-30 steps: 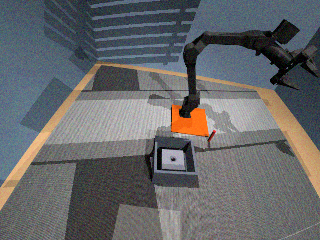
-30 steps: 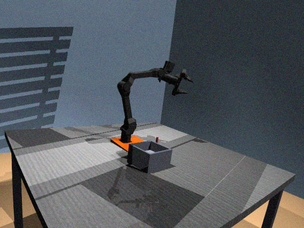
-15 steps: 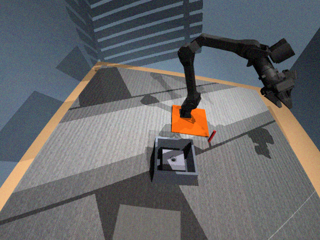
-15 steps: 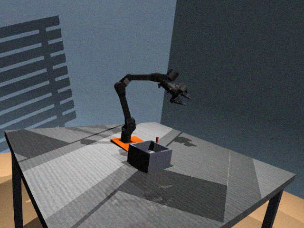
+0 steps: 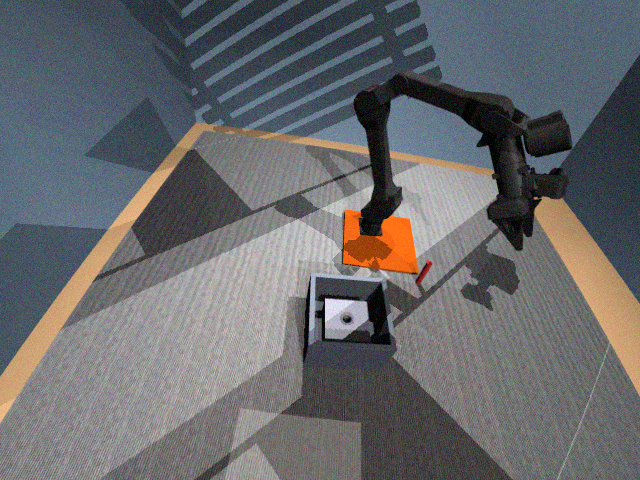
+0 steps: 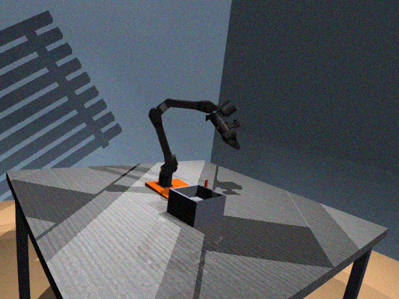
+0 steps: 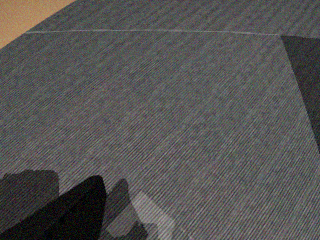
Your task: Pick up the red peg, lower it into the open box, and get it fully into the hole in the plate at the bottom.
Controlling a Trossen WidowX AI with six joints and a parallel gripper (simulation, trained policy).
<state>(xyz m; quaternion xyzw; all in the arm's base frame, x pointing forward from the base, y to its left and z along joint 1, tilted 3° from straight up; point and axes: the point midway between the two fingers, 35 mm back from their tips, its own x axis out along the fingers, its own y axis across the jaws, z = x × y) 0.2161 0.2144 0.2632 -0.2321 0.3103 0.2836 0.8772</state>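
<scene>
Right now the red peg is 70 mm behind my gripper tip, 120 mm to the right of it and 200 mm below it. Round my gripper tip: grey box 70 mm ahead, 320 mm to the right, 220 mm below; then pale plate 70 mm ahead, 320 mm to the right, 200 mm below.
</scene>
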